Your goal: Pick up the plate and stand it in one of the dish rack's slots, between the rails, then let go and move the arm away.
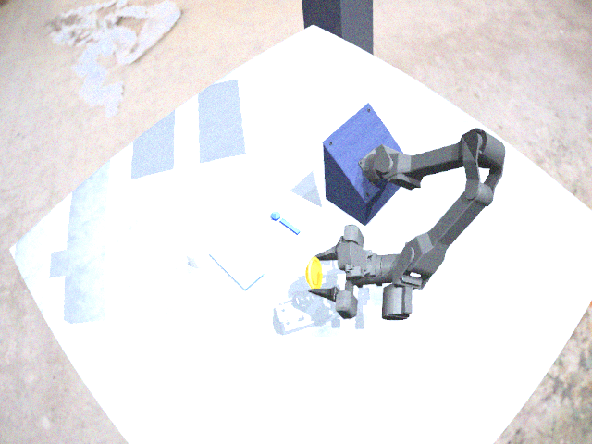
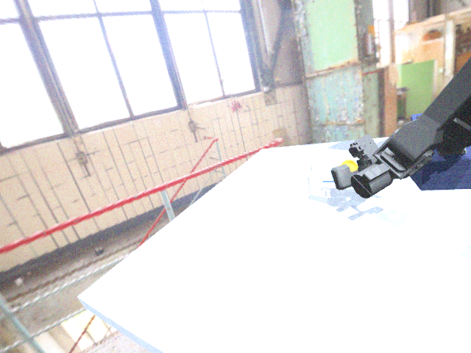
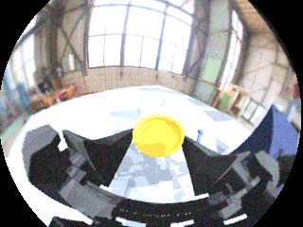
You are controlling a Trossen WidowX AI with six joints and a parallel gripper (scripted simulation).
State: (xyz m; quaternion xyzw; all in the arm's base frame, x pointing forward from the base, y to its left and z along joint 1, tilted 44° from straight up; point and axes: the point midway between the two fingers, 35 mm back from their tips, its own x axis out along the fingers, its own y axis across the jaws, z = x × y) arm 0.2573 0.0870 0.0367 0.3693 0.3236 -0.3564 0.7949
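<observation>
My gripper tip is 6 cm above the dish rack, 4 cm short of it and 2 cm to the right of it. Round my gripper tip: pale cup: 25 cm to the right, 12 cm ahead, 6 cm below; then yellow plate: 1 cm to the left; then blue spoon: 18 cm to the right, 9 cm behind, 8 cm below.
</observation>
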